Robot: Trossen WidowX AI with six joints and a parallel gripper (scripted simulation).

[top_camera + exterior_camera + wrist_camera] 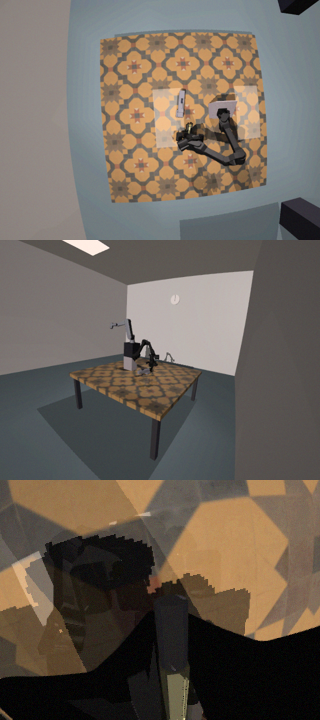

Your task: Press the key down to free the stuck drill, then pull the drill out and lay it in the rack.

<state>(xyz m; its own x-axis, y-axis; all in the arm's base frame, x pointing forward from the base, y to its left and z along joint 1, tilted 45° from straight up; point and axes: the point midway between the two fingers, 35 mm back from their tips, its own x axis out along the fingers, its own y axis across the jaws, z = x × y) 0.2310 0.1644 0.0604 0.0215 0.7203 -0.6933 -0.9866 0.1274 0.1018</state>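
My gripper tip is now 4 cm to the left of the drill, 3 cm below it and 1 cm past it. From my gripper tip the other things lie so: pale grey fixture 23 cm to the right, 4 cm ahead, 3 cm above; then dark rack 5 cm to the right, 1 cm behind, 1 cm above; then dark key 25 cm to the right, 4 cm above, 3 cm ahead.
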